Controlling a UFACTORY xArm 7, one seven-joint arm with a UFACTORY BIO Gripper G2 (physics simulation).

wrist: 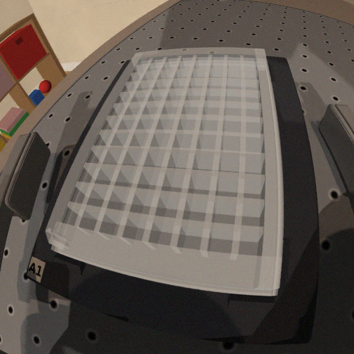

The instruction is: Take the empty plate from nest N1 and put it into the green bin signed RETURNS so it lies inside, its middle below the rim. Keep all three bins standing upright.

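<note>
A clear, empty plate (175, 150) with a grid of square wells lies flat in a black nest (300, 200) in the middle of the wrist view. A small tag reading A1 (36, 269) is on the nest's near left corner. My gripper (182, 162) is open, with one dark finger pad to the left of the plate and the other to the right. Both pads stand apart from the plate's sides, with gaps on either side. The green bin signed RETURNS does not show in this view, and no N1 sign shows.
The nest stands on a grey board (220, 25) with rows of holes. At the far left, beyond the board's edge, is a wooden shelf unit (46, 57) with a red box (22, 49), a red ball (45, 86) and a blue block (36, 97).
</note>
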